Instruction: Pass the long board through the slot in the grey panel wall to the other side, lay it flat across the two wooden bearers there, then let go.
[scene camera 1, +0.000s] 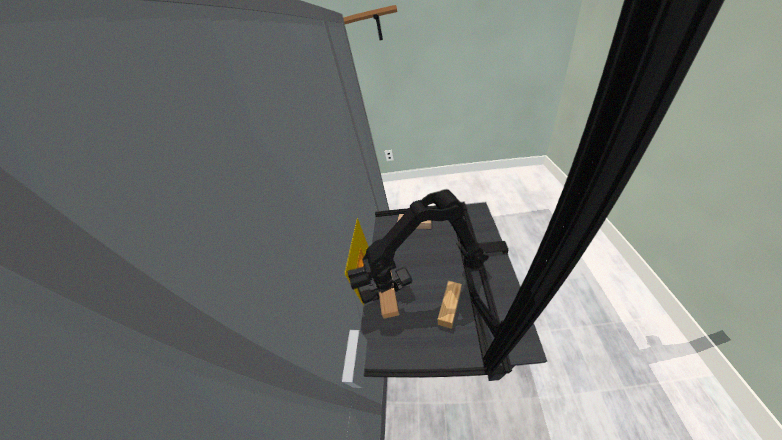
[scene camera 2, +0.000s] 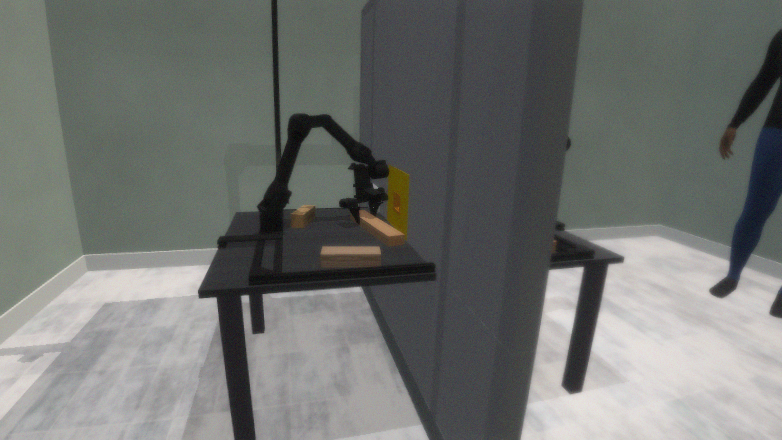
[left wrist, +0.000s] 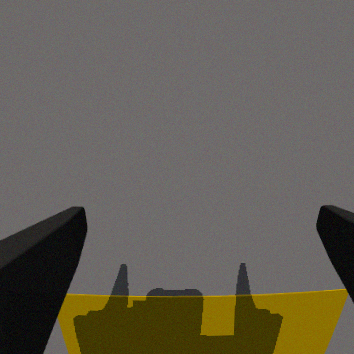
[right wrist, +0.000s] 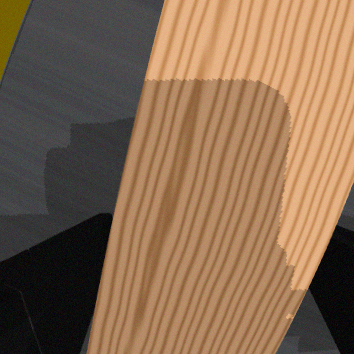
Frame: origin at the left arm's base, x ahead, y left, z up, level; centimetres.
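Seen in the pictures: left gripper, fingertip midpoint: (left wrist: 204, 217); right gripper, fingertip midpoint: (scene camera 1: 387, 294) (right wrist: 202, 224); right arm's base, link origin: (scene camera 1: 473, 264) (scene camera 2: 270, 231).
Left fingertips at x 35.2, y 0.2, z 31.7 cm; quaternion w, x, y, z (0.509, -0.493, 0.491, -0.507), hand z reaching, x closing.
Offsets run from my left fingertips to a thing's top centre. "pt": to the spot under its first point. Level surfaces: height alone.
The long board @(dx +20.8, dy -1.9, dz -30.3 cm) (scene camera 1: 389, 304) (scene camera 2: 385, 228) (right wrist: 200, 165) lies on the near table by the grey panel wall (scene camera 1: 191, 136) (scene camera 2: 492, 164) (left wrist: 175, 100). My right gripper (scene camera 1: 384, 290) (scene camera 2: 366, 215) (right wrist: 202, 224) points down and is shut on it, one finger along each long edge. The slot @(pt dx +12.0, dy -4.6, dz -24.3 cm) (scene camera 2: 397, 202) is an orange-edged opening in a yellow plate (scene camera 1: 356, 238) (scene camera 2: 403, 183) (left wrist: 300, 320) (right wrist: 10, 30). My left gripper (left wrist: 204, 217) is open and empty, facing the wall above a yellow plate. A sliver of wood @(dx -25.4, dy +25.9, dz -29.2 cm) (scene camera 2: 553, 245) shows beyond the wall; the bearers are otherwise hidden.
One short wooden block @(dx +44.9, dy -16.3, dz -28.6 cm) (scene camera 1: 449, 304) (scene camera 2: 303, 216) lies near the arm's base. Another block @(dx +34.0, dy +27.5, dz -29.8 cm) (scene camera 1: 423, 223) (scene camera 2: 349, 256) lies by the table edge. A tall black post (scene camera 1: 596, 164) (scene camera 2: 275, 71) rises at the near table @(dz -33.7 cm) (scene camera 1: 437, 350) (scene camera 2: 224, 268). A far table (scene camera 2: 604, 257) stands beyond the wall.
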